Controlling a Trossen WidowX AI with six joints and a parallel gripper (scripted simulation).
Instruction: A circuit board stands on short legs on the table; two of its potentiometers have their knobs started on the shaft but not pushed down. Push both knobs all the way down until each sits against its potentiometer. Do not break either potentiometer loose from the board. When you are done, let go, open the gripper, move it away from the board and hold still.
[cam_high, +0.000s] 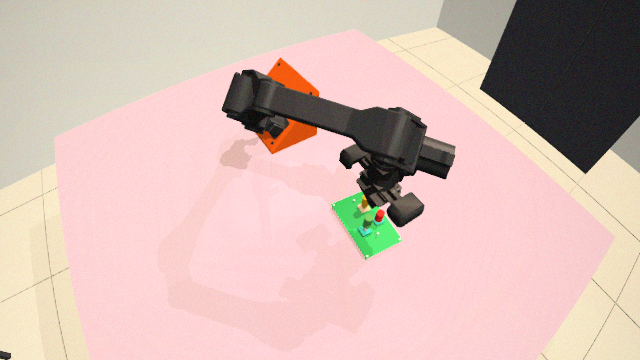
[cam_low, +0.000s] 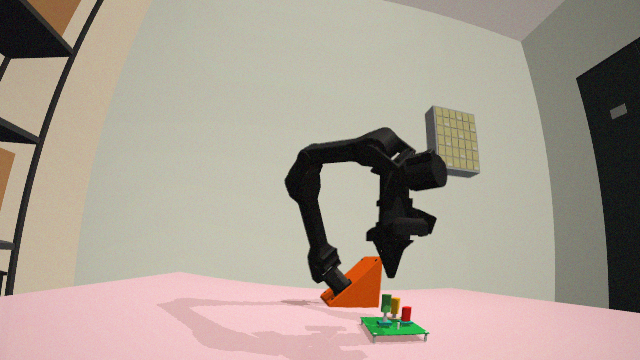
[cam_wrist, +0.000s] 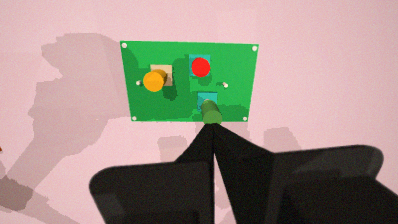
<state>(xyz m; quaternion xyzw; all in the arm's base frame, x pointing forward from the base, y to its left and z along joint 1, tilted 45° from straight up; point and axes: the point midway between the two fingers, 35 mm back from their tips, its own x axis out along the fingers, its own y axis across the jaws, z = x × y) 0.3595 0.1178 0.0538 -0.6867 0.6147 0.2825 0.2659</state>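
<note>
Now: gripper tip 1 cm short of the green knob, 1 cm to the left of it and 5 cm above it. Also, from my gripper tip: yellow knob: 5 cm behind, 3 cm to the left, 6 cm below.
</note>
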